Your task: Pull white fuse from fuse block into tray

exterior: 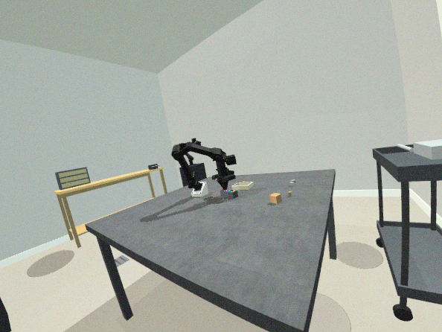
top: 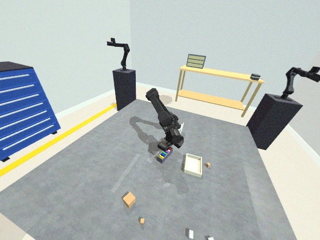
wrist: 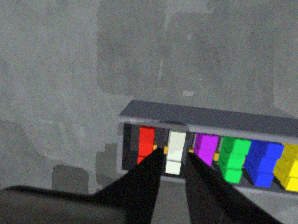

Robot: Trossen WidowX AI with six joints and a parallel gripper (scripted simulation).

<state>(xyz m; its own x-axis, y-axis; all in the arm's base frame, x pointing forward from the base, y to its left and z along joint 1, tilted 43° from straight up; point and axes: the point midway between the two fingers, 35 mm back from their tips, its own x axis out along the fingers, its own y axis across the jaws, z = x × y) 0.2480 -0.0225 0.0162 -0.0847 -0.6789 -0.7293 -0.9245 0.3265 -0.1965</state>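
Right now the white fuse is 20 mm below my gripper tip. From my gripper tip the other things lie so: tray: 180 mm to the left, 40 mm below, 40 mm ahead.
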